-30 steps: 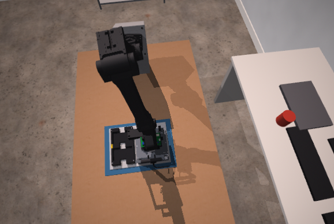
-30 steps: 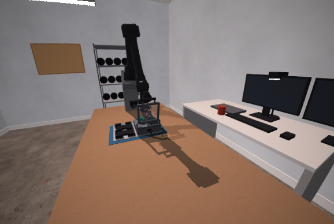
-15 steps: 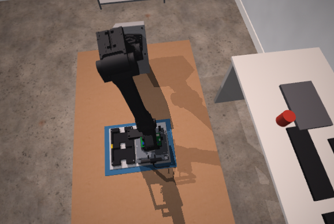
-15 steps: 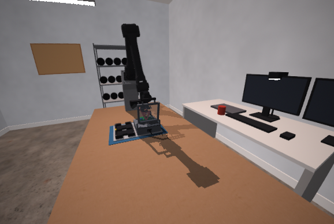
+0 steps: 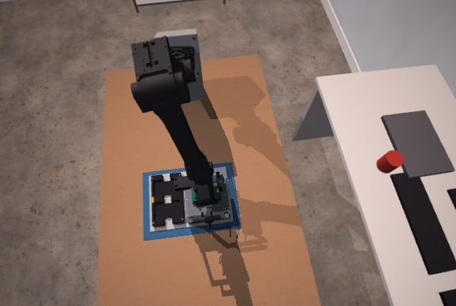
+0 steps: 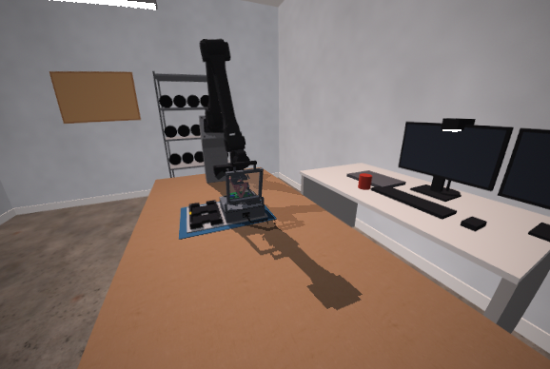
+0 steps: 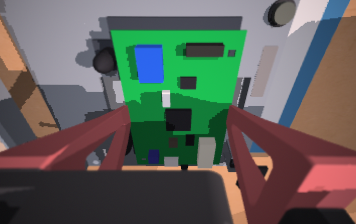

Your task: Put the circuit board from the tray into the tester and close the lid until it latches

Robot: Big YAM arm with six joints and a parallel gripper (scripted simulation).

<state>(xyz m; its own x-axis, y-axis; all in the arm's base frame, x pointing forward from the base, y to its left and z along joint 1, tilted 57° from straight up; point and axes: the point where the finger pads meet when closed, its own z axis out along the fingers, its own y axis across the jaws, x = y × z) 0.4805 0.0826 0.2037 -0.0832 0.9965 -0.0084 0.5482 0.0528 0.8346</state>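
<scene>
My gripper is now right at the green circuit board. The rest, counted from my hand: clear lid: 130 mm ahead, 20 mm to the left, 90 mm above.
</scene>
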